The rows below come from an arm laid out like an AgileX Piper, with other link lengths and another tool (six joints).
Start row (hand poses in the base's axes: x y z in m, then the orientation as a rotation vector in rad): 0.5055, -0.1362, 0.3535, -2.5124, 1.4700, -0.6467
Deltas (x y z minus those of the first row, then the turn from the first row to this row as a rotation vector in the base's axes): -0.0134, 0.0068, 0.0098, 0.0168, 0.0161, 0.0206; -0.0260, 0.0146, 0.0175, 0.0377, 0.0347, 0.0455; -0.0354, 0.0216, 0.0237, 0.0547, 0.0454, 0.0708; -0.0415, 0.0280, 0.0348, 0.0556, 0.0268, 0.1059; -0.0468, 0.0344, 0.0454, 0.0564, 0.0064, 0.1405; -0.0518, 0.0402, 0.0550, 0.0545, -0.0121, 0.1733; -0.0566, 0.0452, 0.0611, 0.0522, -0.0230, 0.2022; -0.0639, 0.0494, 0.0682, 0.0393, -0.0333, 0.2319; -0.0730, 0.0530, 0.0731, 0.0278, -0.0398, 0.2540; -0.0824, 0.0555, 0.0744, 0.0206, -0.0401, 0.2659; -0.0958, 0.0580, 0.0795, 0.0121, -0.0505, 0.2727; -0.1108, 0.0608, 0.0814, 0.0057, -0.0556, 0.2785; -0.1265, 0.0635, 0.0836, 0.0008, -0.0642, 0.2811
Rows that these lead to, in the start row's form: 0.4921, -0.1294, 0.3633, -2.5225, 1.4467, -0.6097; 0.4795, -0.1216, 0.3710, -2.5328, 1.4181, -0.5655; 0.4701, -0.1146, 0.3772, -2.5403, 1.3865, -0.5341; 0.4640, -0.1082, 0.3883, -2.5454, 1.3334, -0.5493; 0.4587, -0.1018, 0.3989, -2.5481, 1.2805, -0.5663; 0.4537, -0.0960, 0.4085, -2.5523, 1.2306, -0.5834; 0.4489, -0.0910, 0.4146, -2.5596, 1.1883, -0.5925; 0.4416, -0.0868, 0.4217, -2.5749, 1.1447, -0.6098; 0.4325, -0.0832, 0.4266, -2.5881, 1.1123, -0.6229; 0.4231, -0.0807, 0.4279, -2.5981, 1.0956, -0.6272; 0.4097, -0.0782, 0.4330, -2.5998, 1.0829, -0.6449; 0.3947, -0.0754, 0.4349, -2.6032, 1.0732, -0.6551; 0.3790, -0.0727, 0.4371, -2.6017, 1.0669, -0.6684
